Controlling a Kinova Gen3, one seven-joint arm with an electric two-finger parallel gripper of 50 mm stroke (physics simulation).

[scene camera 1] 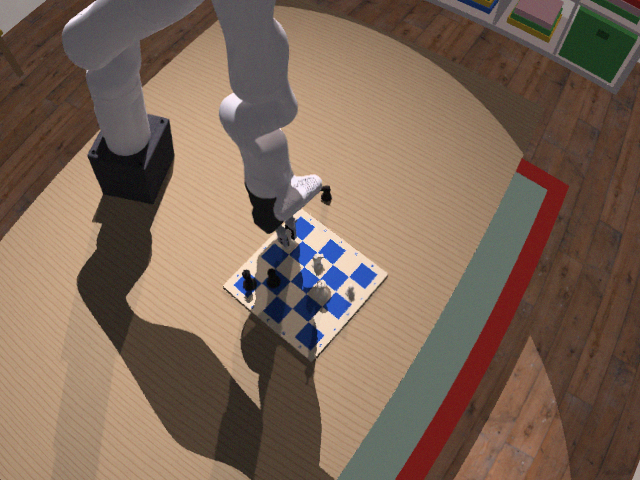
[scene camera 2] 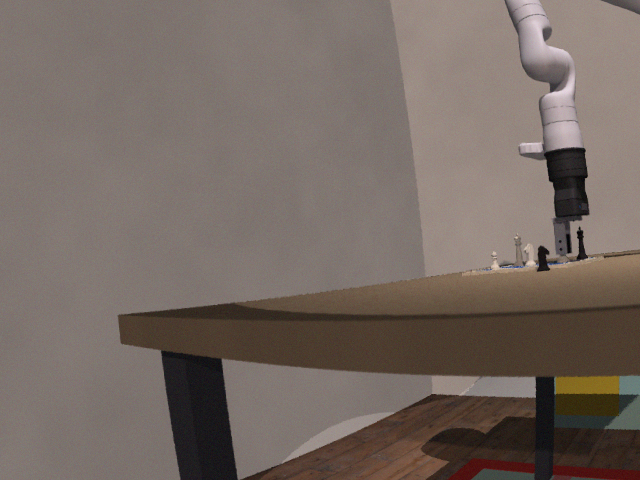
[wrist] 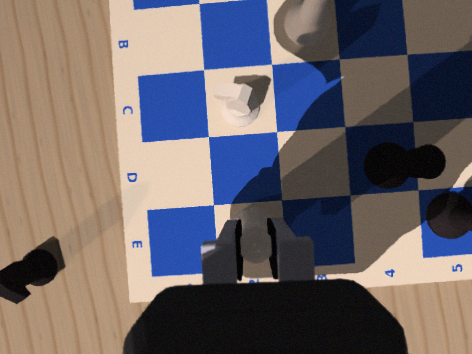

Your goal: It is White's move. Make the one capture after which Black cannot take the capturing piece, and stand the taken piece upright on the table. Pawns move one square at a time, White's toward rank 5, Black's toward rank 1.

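Places are measured from the arm's base along level axes (x left, y down, z back), in millimetres.
Pixels of known places: gripper, fingertip midpoint: (scene camera 1: 287,239) (scene camera 2: 564,253) (wrist: 255,239); arm's base, link origin: (scene camera 1: 128,136).
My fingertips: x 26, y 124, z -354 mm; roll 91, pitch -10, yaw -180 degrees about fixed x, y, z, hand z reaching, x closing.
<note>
Ahead of a thing's pixels: the offset from my fingertips to its top centre.
My gripper (scene camera 1: 285,238) (scene camera 2: 562,251) (wrist: 255,239) is shut on a pale, round-headed white piece @(dy -39, dx +0, dz -3 mm) (scene camera 2: 563,259) (wrist: 257,242), upright over square E2 of the board (scene camera 1: 381,275) (wrist: 122,150), its base at or very near board level. A black knight @(dy -19, dx +128, dz -6 mm) (scene camera 1: 326,195) (scene camera 2: 542,258) (wrist: 40,267) stands upright on the table off the board, beside the rank 1 edge. The white knight @(dy -25, dx -7, dz -72 mm) (scene camera 1: 317,263) (scene camera 2: 529,254) (wrist: 240,107) is on C2, the white king @(dy -48, dx -55, dz -109 mm) (scene camera 1: 321,290) (scene camera 2: 517,250) (wrist: 302,25) on B3. One black piece @(dy -38, dx -80, dz -22 mm) (scene camera 1: 272,279) (wrist: 387,165) is on D4, a taller one @(dy -48, dx -108, dz +13 mm) (scene camera 1: 248,281) (scene camera 2: 581,243) (wrist: 450,215) on E5.
A white pawn @(dy -17, dx -23, dz -151 mm) (scene camera 1: 351,292) (scene camera 2: 494,260) stands near the board's A side. The arm's dark base (scene camera 1: 134,170) is bolted at the table's far left in scene camera 1. The arm's shadow crosses the board. A shelf with a green bin (scene camera 1: 597,46) stands beyond the table.
</note>
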